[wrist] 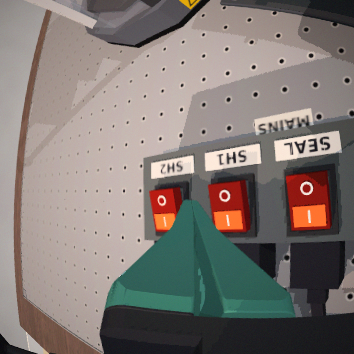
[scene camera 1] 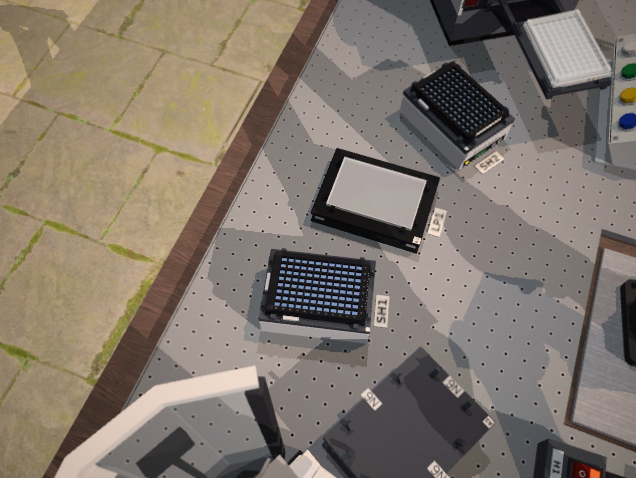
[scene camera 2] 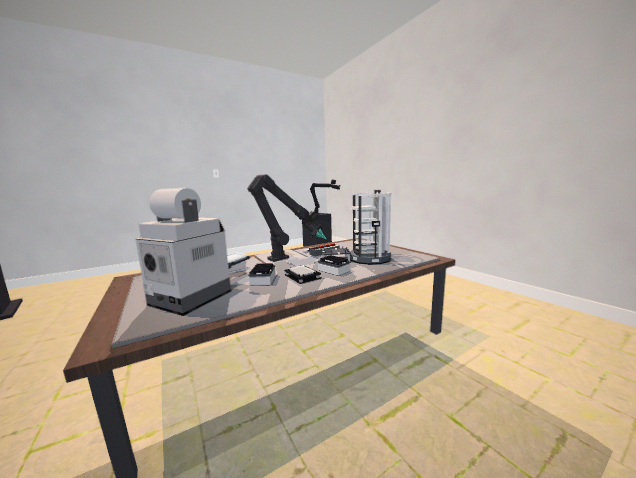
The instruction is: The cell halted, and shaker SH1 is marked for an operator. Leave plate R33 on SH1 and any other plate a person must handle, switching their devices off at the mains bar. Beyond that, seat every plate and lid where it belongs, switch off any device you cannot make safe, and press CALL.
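Places are measured from the arm's base along level axes (x ahead, y up, z right), in centimetres.
Pixels of known places: gripper, fingertip midpoint: (wrist: 188, 209) (scene camera 2: 326, 239); arm's base at its link origin: (scene camera 2: 278, 258).
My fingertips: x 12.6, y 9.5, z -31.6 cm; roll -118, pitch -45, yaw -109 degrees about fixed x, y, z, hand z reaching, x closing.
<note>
Ahead of a thing's pixels: the offset from my fingertips to its top centre. "*": to the spot under its first point.
My gripper (wrist: 188, 209) (scene camera 2: 323, 237) is shut and empty; in the wrist view its green tips overlap the gap between the SH2 switch @[* dy -4.1, dx +0.8, dz -5.1 cm] (wrist: 163, 209) and the SH1 switch @[* dy -4.1, dx +0.2, dz -0.1 cm] (wrist: 228, 206) of the mains bar @[dy -3.8, dx -3.3, dz +1.9 cm] (wrist: 272, 200). The SEAL switch @[dy -3.8, dx -0.4, dz +4.8 cm] (wrist: 309, 200) is to the right. All three show orange at the "I" end. In scene camera 1, a black plate @[dy -2.2, dx +33.0, dz +26.2 cm] (scene camera 1: 321, 285) sits on shaker SH1 @[* dy -4.2, dx +32.7, dz +21.1 cm] (scene camera 1: 313, 328), and another black plate @[dy -2.2, dx +17.4, dz +60.2 cm] (scene camera 1: 460, 100) sits on shaker SH2 @[* dy -6.2, dx +21.1, dz +56.9 cm] (scene camera 1: 429, 128). A clear lid or plate @[dy -5.5, dx +27.6, dz +43.5 cm] (scene camera 1: 377, 191) lies on the LP1 nest @[* dy -9.1, dx +27.7, dz +37.4 cm] (scene camera 1: 367, 239). A white plate @[dy +2.9, dx +3.4, dz +69.1 cm] (scene camera 1: 567, 48) rests at top right.
In scene camera 1, a dark N6 nest @[dy -1.5, dx +19.4, dz +10.7 cm] (scene camera 1: 411, 416) is near the bottom, a panel of coloured buttons @[* dy -2.3, dx -7.3, dz +65.4 cm] (scene camera 1: 628, 95) at the right edge, and an H1 switch box @[* dy -4.8, dx +0.6, dz +10.9 cm] (scene camera 1: 570, 462) at bottom right. In scene camera 2, a sealer @[dy +36.5, dx +14.0, dz +93.1 cm] (scene camera 2: 182, 256) and a plate carousel @[* dy -5.5, dx +40.5, dz +3.4 cm] (scene camera 2: 371, 258) stand on the table.
</note>
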